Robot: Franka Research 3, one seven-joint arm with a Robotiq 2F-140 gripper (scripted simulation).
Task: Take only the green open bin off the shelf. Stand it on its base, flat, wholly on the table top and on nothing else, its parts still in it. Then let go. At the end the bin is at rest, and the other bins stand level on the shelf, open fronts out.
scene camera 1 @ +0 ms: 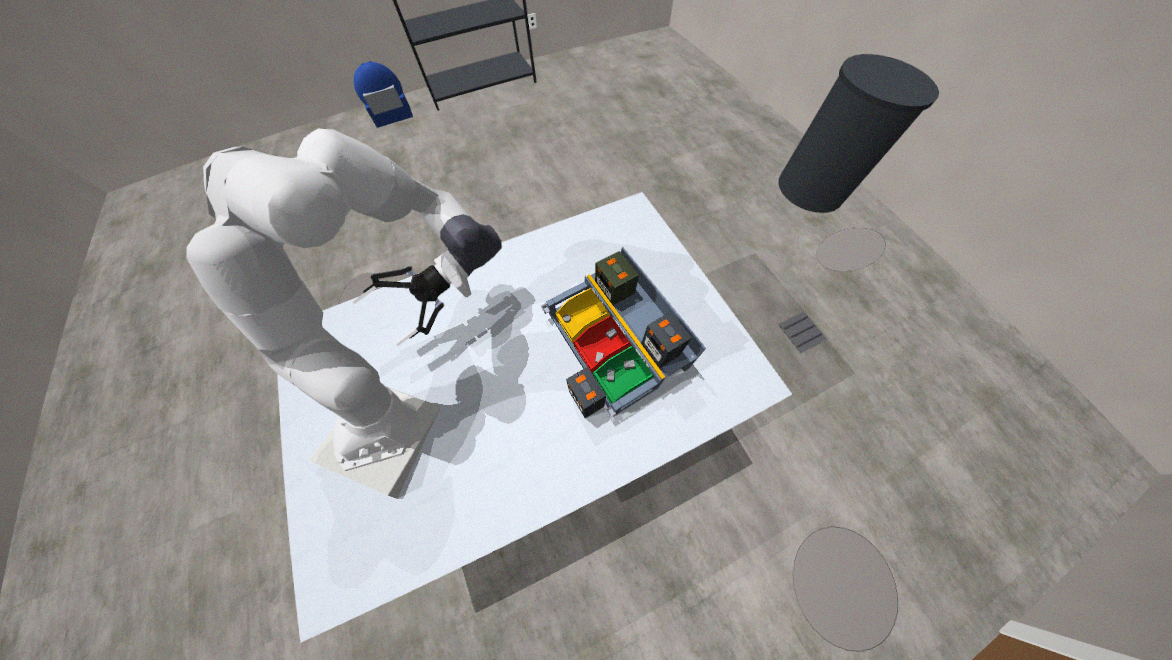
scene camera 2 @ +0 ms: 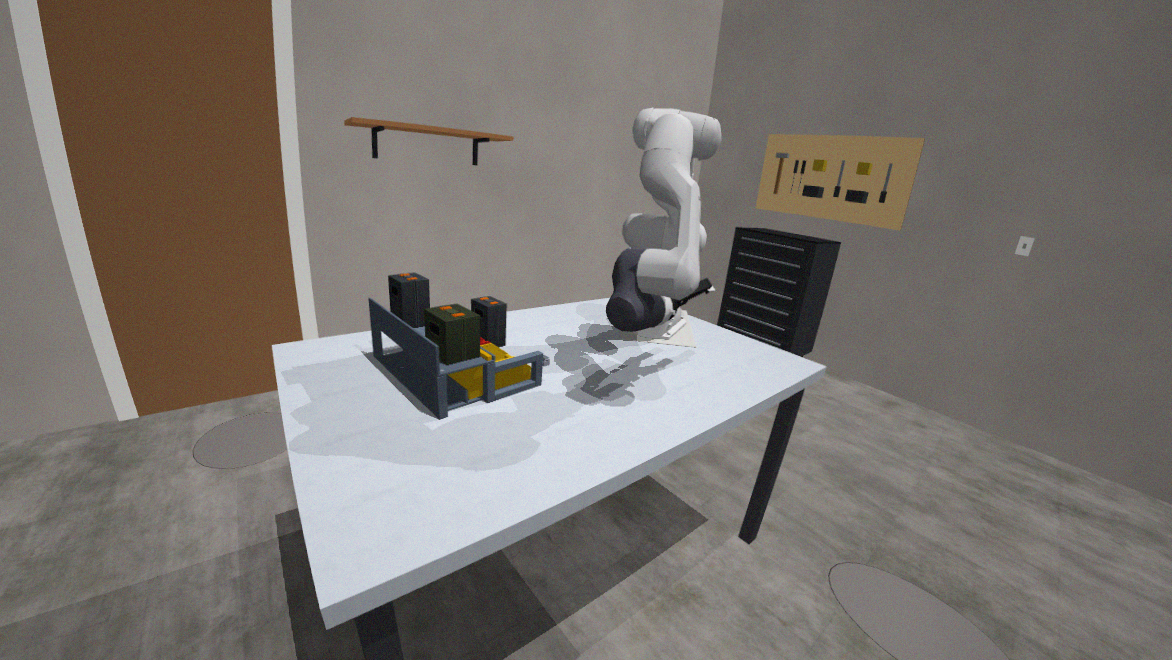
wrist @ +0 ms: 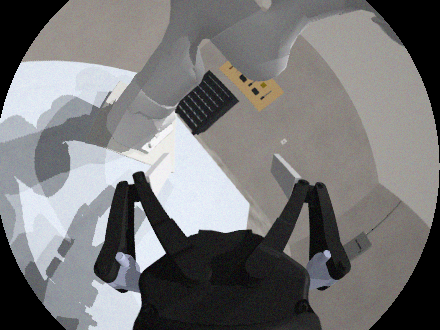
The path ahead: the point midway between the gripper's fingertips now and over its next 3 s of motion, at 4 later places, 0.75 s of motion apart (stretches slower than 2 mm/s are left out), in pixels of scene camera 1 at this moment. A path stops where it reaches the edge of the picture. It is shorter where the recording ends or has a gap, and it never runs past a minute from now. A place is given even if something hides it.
The gripper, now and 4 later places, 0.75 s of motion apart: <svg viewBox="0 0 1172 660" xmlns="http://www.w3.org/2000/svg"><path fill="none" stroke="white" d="M376 323L384 326L402 324L420 322L439 322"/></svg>
